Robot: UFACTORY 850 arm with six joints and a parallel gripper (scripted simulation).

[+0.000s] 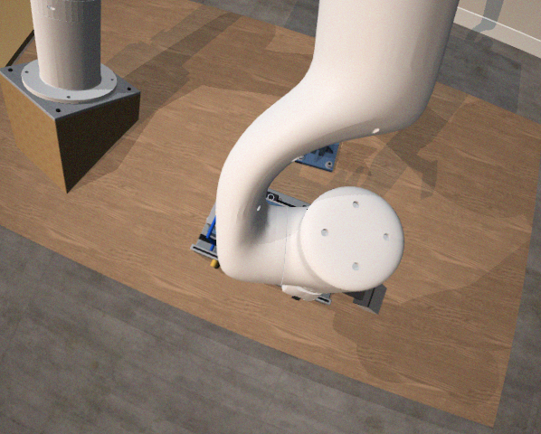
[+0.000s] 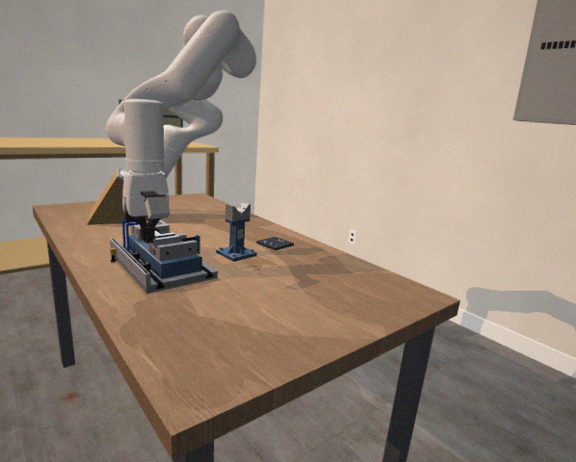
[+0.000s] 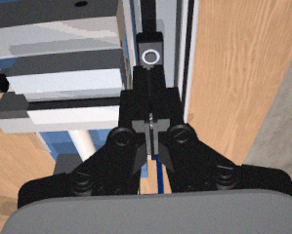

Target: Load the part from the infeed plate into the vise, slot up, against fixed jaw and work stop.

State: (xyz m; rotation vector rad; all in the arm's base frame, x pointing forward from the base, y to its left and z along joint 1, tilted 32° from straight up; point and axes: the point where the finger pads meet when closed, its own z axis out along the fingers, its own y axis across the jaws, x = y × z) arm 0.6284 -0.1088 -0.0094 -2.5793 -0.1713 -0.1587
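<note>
Now: the part 10 mm behind my hand, 40 mm to the left of it and 20 mm below it. Also, from my hand: work stop (20 mm behind, 110 mm to the left, 30 mm below); then moving jaw (40 mm behind, 60 mm to the left, 40 mm below); then fixed jaw (20 mm ahead, 70 mm to the left, 40 mm below).
</note>
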